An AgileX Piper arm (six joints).
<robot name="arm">
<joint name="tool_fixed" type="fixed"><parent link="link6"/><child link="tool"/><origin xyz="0 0 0" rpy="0 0 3.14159"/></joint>
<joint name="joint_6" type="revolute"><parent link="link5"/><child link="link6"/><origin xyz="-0.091 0 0" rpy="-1.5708 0 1.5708"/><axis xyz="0 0 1"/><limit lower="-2.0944" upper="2.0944"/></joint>
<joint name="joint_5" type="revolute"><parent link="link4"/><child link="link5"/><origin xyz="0 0 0" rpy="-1.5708 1.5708 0"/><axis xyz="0 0 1"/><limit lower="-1.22" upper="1.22"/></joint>
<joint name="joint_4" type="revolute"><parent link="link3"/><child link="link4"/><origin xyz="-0.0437 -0.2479 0" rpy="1.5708 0 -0.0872"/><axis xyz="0 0 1"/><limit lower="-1.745" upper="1.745"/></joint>
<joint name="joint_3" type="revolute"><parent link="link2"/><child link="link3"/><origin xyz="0.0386 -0.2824 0" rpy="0 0 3.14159"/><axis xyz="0 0 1"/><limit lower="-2.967" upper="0"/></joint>
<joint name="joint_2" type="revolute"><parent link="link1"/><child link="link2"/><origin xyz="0 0 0" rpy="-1.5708 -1.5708 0"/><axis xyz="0 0 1"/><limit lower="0" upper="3.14"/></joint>
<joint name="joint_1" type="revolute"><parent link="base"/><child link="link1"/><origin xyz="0 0 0.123" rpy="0 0 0"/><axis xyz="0 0 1"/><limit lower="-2.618" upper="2.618"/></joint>
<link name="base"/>
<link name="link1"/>
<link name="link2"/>
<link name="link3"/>
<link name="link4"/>
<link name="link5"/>
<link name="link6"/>
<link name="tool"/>
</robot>
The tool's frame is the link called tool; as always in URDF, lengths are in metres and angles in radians.
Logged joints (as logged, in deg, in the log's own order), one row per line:
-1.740 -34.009 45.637 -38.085 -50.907 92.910
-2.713 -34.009 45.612 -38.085 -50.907 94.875
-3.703 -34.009 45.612 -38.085 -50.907 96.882
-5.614 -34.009 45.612 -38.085 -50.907 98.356
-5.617 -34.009 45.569 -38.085 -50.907 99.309
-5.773 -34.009 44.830 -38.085 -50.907 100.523
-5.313 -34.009 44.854 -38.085 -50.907 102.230
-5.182 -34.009 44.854 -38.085 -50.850 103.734
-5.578 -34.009 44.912 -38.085 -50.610 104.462
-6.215 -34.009 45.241 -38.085 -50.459 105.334
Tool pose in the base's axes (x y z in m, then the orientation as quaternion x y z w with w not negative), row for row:
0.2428 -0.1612 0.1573 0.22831 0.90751 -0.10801 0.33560
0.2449 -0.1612 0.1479 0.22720 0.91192 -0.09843 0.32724
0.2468 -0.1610 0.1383 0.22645 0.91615 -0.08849 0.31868
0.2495 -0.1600 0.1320 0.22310 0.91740 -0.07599 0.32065
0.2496 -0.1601 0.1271 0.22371 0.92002 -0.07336 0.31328
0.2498 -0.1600 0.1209 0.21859 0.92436 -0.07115 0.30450
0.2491 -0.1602 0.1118 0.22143 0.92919 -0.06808 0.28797
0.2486 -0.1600 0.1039 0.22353 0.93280 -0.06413 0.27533
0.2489 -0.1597 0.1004 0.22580 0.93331 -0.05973 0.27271
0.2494 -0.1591 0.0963 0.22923 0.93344 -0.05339 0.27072
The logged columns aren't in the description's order. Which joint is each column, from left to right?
Columns, left to right: joint_5, joint_1, joint_6, joint_3, joint_4, joint_2.
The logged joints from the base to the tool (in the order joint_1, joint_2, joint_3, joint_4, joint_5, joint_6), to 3 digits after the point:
-34.009 92.910 -38.085 -50.907 -1.740 45.637
-34.009 94.875 -38.085 -50.907 -2.713 45.612
-34.009 96.882 -38.085 -50.907 -3.703 45.612
-34.009 98.356 -38.085 -50.907 -5.614 45.612
-34.009 99.309 -38.085 -50.907 -5.617 45.569
-34.009 100.523 -38.085 -50.907 -5.773 44.830
-34.009 102.230 -38.085 -50.907 -5.313 44.854
-34.009 103.734 -38.085 -50.850 -5.182 44.854
-34.009 104.462 -38.085 -50.610 -5.578 44.912
-34.009 105.334 -38.085 -50.459 -6.215 45.241

